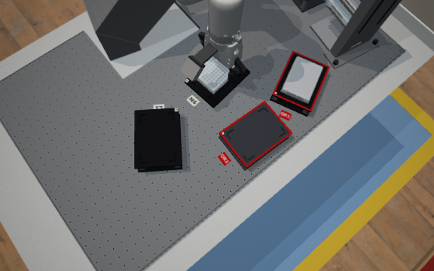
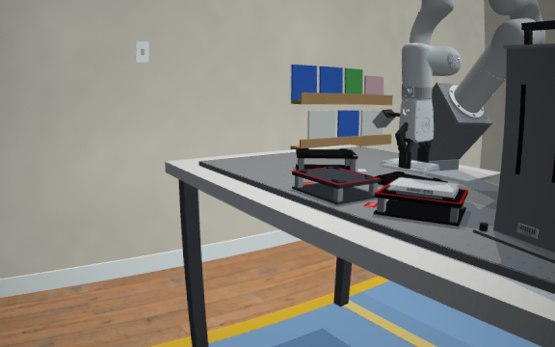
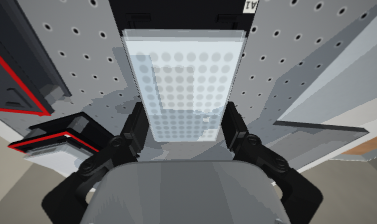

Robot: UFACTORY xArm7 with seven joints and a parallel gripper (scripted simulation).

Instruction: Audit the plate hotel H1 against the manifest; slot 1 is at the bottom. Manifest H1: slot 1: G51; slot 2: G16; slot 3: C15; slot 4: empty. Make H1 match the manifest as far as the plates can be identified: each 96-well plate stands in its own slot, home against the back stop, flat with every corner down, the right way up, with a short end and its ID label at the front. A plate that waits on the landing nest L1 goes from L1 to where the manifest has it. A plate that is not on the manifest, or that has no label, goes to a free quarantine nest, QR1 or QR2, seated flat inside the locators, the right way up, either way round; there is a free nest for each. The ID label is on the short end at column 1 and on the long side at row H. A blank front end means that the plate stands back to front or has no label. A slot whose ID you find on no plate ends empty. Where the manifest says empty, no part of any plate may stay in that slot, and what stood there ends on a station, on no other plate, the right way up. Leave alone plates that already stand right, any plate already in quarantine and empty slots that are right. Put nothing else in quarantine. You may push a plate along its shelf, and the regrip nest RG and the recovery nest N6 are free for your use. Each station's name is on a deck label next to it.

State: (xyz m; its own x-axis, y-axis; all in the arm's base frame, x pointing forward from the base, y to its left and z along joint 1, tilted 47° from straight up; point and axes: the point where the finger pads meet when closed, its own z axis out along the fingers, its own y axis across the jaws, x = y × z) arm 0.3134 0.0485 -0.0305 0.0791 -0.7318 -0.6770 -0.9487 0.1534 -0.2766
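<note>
Right now the black nest N6 is 1 cm to the right of my hand and 5 cm below it. Round my hand: quarantine nest QR2: 21 cm ahead, 6 cm to the right, 2 cm below; then N6 deck label: 1 cm ahead, 12 cm to the right, 6 cm below; then A1 mark: 5 cm behind, 9 cm to the right, 5 cm below.
</note>
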